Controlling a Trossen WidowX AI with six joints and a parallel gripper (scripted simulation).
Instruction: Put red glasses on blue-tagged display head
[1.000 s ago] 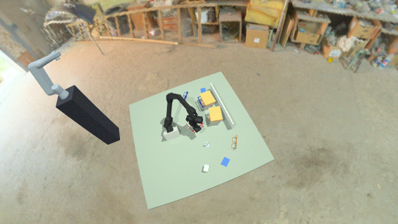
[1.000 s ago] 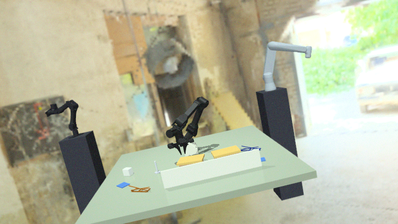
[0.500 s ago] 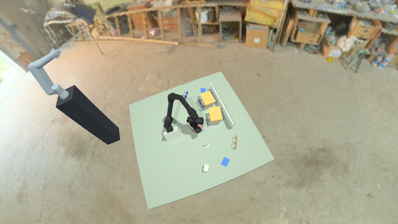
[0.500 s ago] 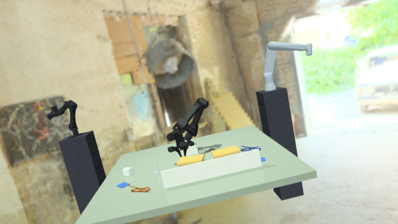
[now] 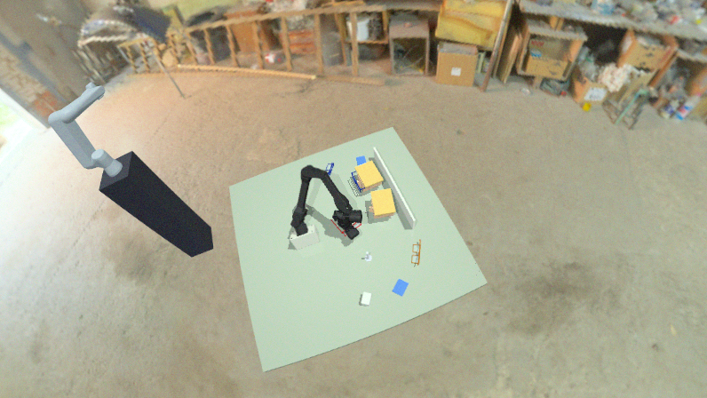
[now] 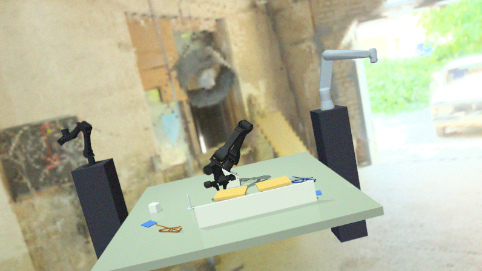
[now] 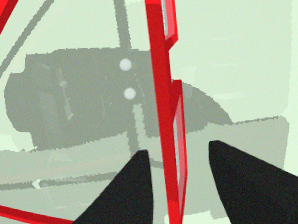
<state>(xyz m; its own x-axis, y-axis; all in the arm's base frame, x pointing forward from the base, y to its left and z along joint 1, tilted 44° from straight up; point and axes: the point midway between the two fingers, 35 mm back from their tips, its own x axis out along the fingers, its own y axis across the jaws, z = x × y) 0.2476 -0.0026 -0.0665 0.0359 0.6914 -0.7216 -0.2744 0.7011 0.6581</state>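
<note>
My gripper tip is 200 mm to the left of the small white peg and 50 mm short of it. The rest, counted from my gripper tip: white cube 420 mm to the right, 50 mm behind; then display head 280 mm to the left, 230 mm ahead, 30 mm above; then long white wall 370 mm ahead, 160 mm to the left, 30 mm above.
</note>
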